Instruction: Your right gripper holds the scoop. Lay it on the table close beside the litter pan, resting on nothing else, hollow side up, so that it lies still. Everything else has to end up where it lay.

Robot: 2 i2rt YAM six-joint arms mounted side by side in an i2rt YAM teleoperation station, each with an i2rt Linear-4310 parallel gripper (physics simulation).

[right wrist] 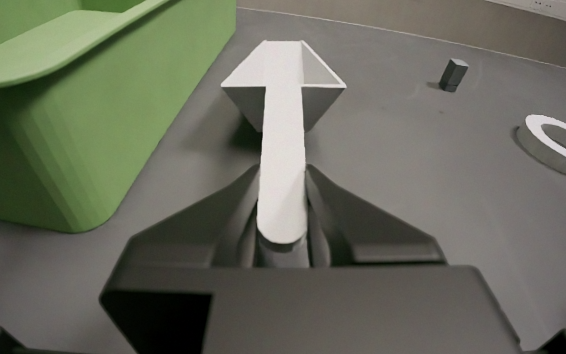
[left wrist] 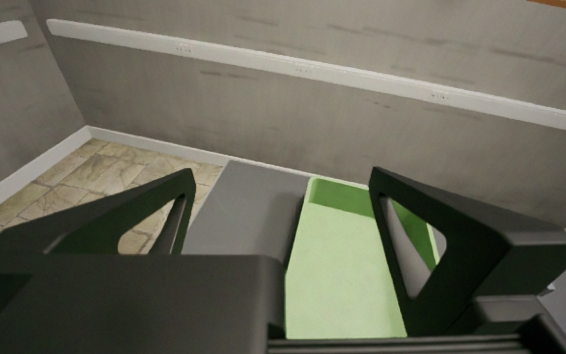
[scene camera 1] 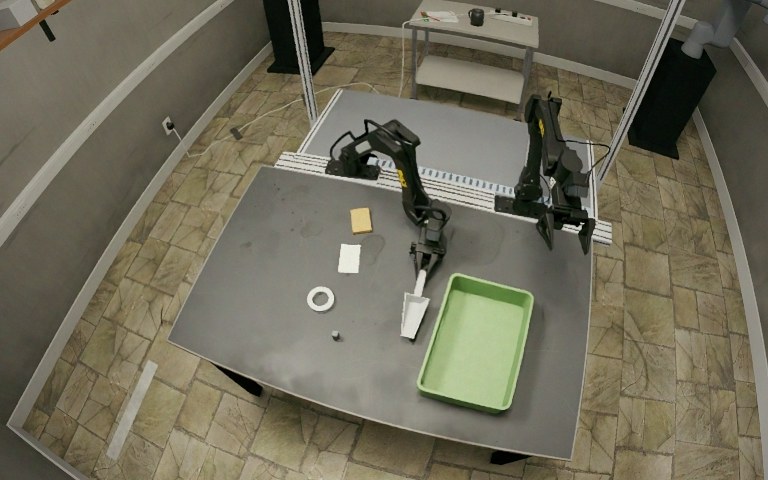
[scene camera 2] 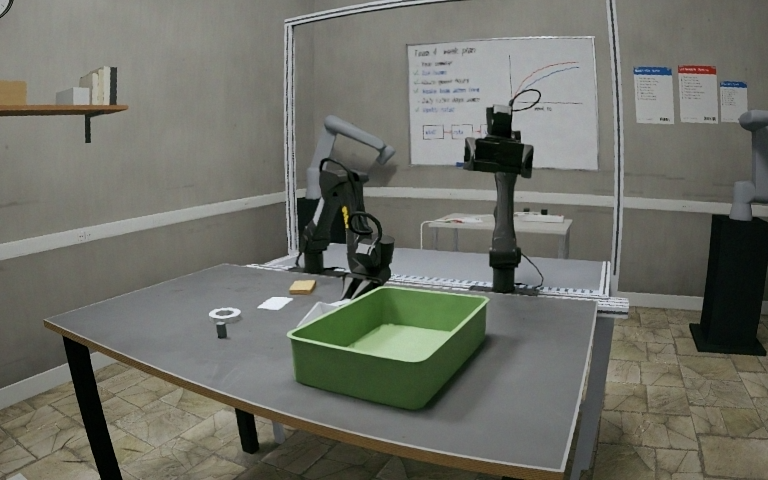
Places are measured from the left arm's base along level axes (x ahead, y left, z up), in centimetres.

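Pixels of known places: left gripper, fingertip midpoint: point(left wrist: 282, 177) point(scene camera 1: 569, 251) point(scene camera 2: 497, 162); right gripper, fingertip midpoint: point(right wrist: 283, 176) point(scene camera 1: 420, 281); left arm's base at its link origin: point(scene camera 1: 520, 208) point(scene camera 2: 503, 293); right arm's base at its link origin: point(scene camera 1: 352, 170) point(scene camera 2: 314, 274).
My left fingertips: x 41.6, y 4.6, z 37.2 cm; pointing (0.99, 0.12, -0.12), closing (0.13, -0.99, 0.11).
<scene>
Ahead of a thing's pixels: the offset from my left fingertips to its top centre. Level surfaces: height alone.
The white scoop @(dy -34.6, dx +3.3, dz -29.6 cm) point(scene camera 1: 415, 315) point(scene camera 2: 316, 313) point(right wrist: 283, 150) is hollow side up, its blade pointing away from the right arm, just left of the green litter pan @(dy -15.6, dx +13.0, dz -26.9 cm) point(scene camera 1: 478, 345) point(scene camera 2: 356, 367) point(left wrist: 345, 265) point(right wrist: 165, 80), with a narrow gap between them. My right gripper point(scene camera 1: 421, 271) point(right wrist: 283, 176) is shut on the scoop's handle, low over the table @(dz -35.4 cm) point(scene camera 1: 254, 316). A shadow lies under the blade in the right wrist view; I cannot tell whether the blade touches the table. My left gripper point(scene camera 1: 568, 250) point(left wrist: 282, 177) is open and empty, above the table's back right corner.
Left of the scoop lie a yellow sponge @(dy -57.3, dx -23.3, dz -33.9 cm) point(scene camera 1: 361, 220) point(scene camera 2: 302, 286), a white card @(dy -57.4, dx -9.3, dz -35.3 cm) point(scene camera 1: 349, 258) point(scene camera 2: 275, 303), a white ring @(dy -61.8, dx +6.7, dz -33.9 cm) point(scene camera 1: 310, 300) point(right wrist: 532, 135) and a small dark block @(dy -54.3, dx +17.0, dz -32.2 cm) point(scene camera 1: 335, 335) point(scene camera 2: 221, 330) point(right wrist: 453, 76). The pan's near corner stands close to the right gripper's fingers.
</scene>
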